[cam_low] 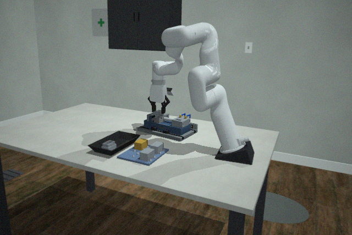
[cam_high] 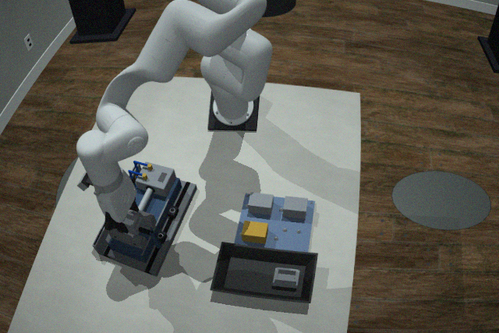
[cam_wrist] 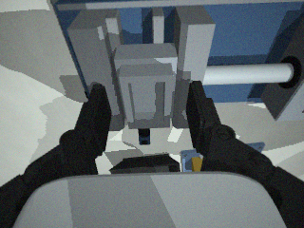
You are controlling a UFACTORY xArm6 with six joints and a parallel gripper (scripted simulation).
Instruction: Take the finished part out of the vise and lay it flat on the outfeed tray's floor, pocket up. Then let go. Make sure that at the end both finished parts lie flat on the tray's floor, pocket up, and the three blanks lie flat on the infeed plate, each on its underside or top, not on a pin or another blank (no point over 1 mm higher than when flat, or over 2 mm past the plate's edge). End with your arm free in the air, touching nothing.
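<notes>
The silver rod lies 80 mm behind my hand, 20 mm to the left of it and 40 mm below it. From my hand the other things lie so: grey actuator: 160 mm behind, 30 mm to the left, 40 mm below; then blue fixture plate: 90 mm behind, 360 mm to the left, 120 mm below; then yellow block: 50 mm behind, 310 mm to the left, 100 mm below.
</notes>
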